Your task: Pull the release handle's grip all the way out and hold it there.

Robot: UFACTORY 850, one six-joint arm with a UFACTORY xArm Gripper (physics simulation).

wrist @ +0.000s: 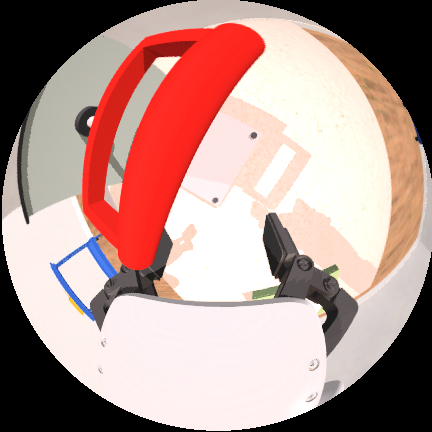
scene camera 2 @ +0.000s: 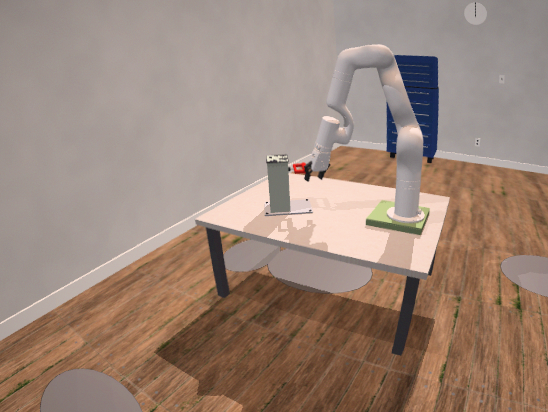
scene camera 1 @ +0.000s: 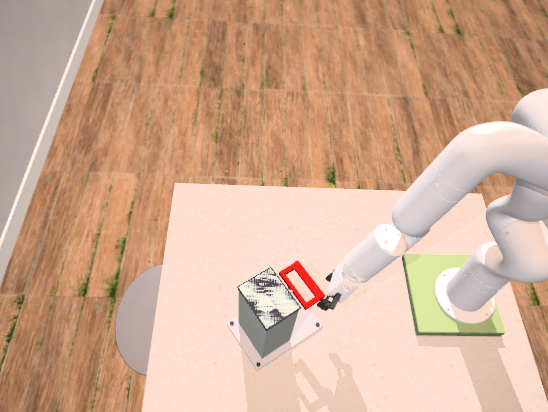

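Observation:
The release handle's red grip (scene camera 1: 308, 281) (scene camera 2: 300, 164) (wrist: 175, 135) is a rectangular loop with a thick outer bar. It stands beside the upper side of the grey-green column (scene camera 1: 252, 322) (scene camera 2: 279, 187) (wrist: 60, 150), near a black collar (wrist: 82, 121) on the column's face. The column stands on a pale bolted plate (scene camera 1: 305, 327) (scene camera 2: 300, 206) (wrist: 215, 155). My gripper (scene camera 1: 328, 290) (scene camera 2: 314, 176) (wrist: 213, 229) is open and empty, at the outer side of the grip near its lower end in the wrist view. That end partly hides the left finger there.
The arm's base stands on a green block (scene camera 1: 425, 315) (scene camera 2: 382, 215) on the pale table (scene camera 1: 225, 225) (scene camera 2: 345, 240). A wall (scene camera 2: 150, 100) runs behind the table's far side. A blue cabinet (scene camera 2: 427, 110) stands at the back. A blue frame (wrist: 102, 257) shows at the wrist view's lower left.

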